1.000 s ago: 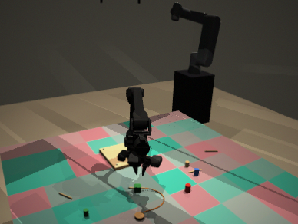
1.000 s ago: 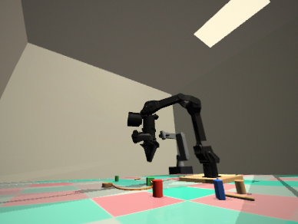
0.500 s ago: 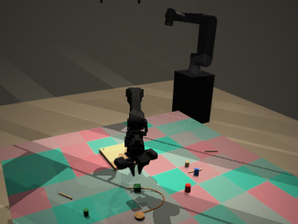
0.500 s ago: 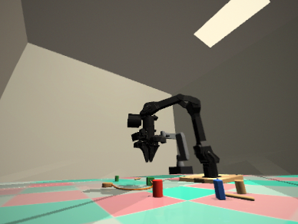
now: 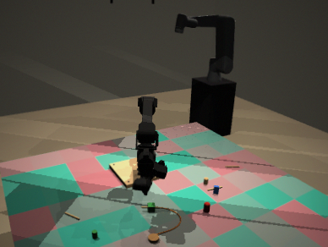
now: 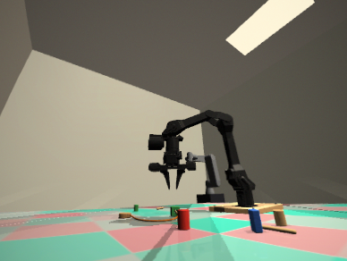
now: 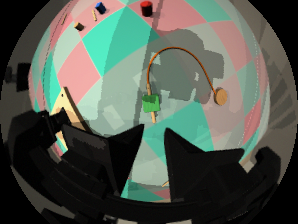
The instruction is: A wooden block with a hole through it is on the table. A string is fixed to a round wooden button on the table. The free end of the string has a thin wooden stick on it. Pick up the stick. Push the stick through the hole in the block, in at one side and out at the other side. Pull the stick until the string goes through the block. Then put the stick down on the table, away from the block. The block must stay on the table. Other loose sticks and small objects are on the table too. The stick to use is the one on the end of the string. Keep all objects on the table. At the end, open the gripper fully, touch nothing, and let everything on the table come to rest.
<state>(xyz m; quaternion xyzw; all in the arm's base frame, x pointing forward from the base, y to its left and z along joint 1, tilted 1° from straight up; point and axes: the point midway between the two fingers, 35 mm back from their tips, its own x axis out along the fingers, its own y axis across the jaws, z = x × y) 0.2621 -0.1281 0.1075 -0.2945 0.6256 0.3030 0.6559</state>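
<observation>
Now: gripper tip 20 mm to the right of the green block and 70 mm above it. Also, from my gripper tip: green cylinder (50 mm ahead, 240 mm to the right, 80 mm below); round wooden button (160 mm ahead, 50 mm to the right, 80 mm below); thin wooden stick (10 mm ahead, 30 mm to the left, 80 mm below).
</observation>
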